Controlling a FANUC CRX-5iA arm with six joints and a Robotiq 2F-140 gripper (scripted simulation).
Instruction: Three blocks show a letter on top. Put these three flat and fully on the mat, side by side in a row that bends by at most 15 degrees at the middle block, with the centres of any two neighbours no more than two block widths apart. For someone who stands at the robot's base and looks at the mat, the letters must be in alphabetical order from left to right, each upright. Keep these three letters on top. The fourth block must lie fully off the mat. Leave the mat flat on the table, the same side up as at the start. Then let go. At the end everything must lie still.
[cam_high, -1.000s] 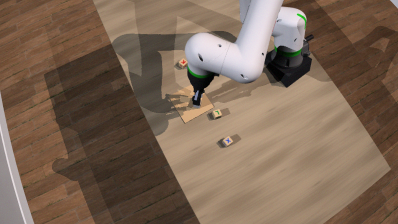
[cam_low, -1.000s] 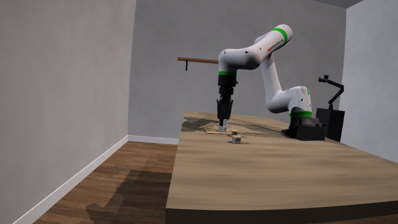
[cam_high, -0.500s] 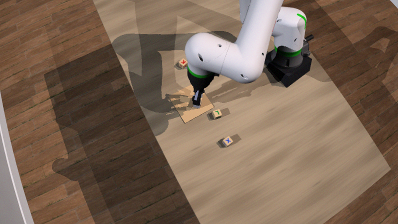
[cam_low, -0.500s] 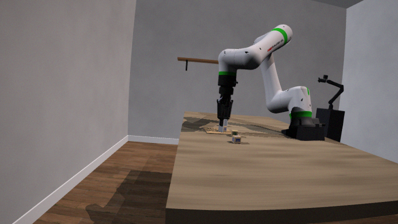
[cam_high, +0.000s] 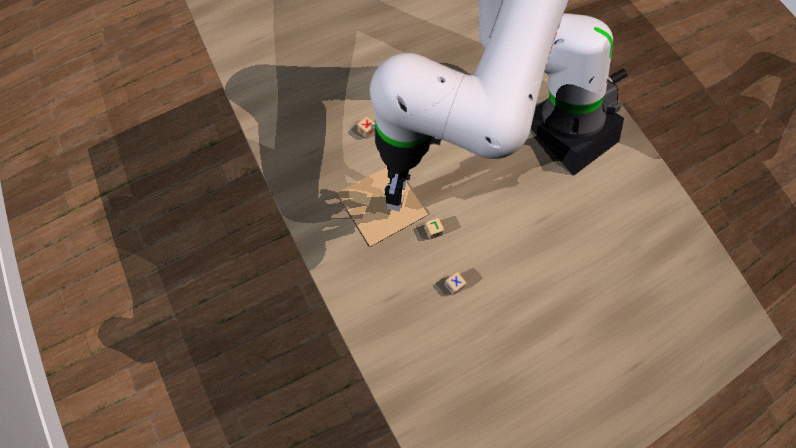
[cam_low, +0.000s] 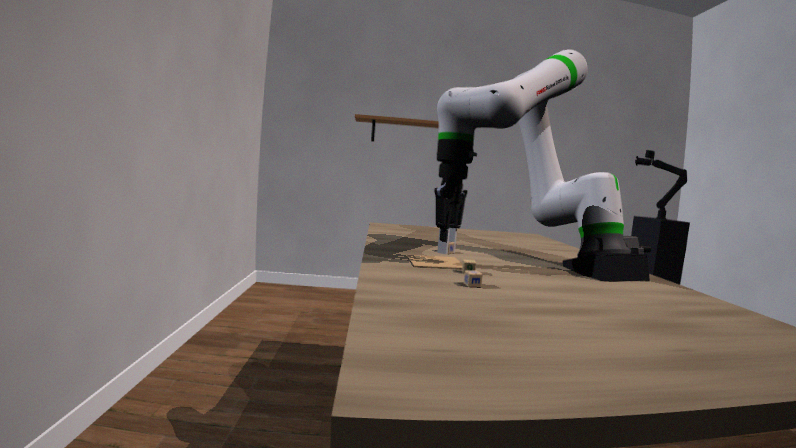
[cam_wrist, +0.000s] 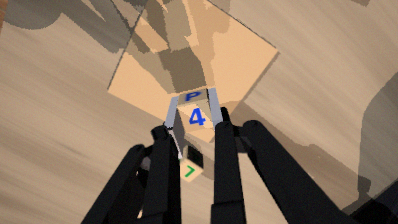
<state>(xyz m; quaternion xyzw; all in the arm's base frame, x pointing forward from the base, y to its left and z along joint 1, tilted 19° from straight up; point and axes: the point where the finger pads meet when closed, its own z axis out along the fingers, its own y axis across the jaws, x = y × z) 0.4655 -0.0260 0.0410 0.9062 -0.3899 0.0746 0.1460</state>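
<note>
Right now the red K block is 5 cm behind my hand, 19 cm to the right of it and 5 cm below it. Round my hand: 4 block 2 cm below; then L block 4 cm behind, 9 cm to the left, 5 cm below; then tan mat 2 cm ahead, 2 cm to the right, 6 cm below.
</note>
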